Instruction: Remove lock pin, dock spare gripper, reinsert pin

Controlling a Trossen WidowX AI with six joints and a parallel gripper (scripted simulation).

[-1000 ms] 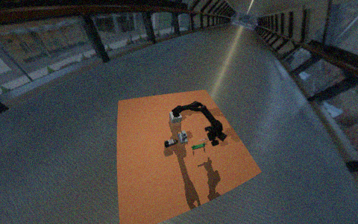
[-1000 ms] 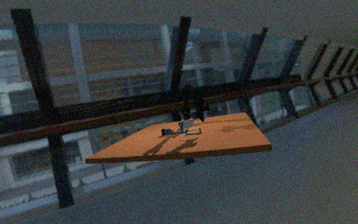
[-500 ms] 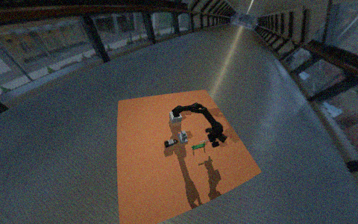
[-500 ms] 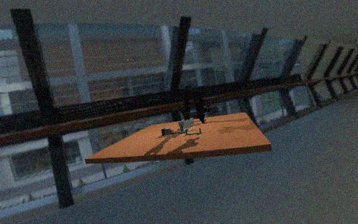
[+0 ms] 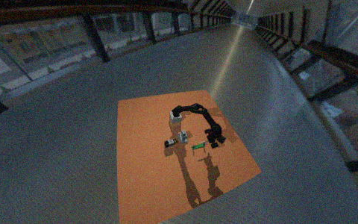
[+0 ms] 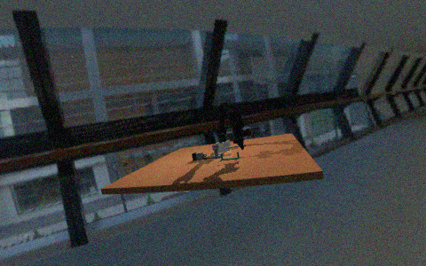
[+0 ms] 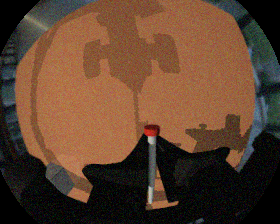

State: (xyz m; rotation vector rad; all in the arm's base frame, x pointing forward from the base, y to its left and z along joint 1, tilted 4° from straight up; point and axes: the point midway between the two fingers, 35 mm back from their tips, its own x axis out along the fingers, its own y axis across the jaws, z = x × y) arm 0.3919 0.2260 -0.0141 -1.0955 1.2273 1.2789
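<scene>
Right now the green pin cradle is 10 cm to the right of my gripper tip and 4 cm below it. From my gripper tip the other things lie so: grey mount: 23 cm to the right, 12 cm behind, 1 cm below; then spare gripper: 37 cm to the right, 10 cm behind, 3 cm below.
</scene>
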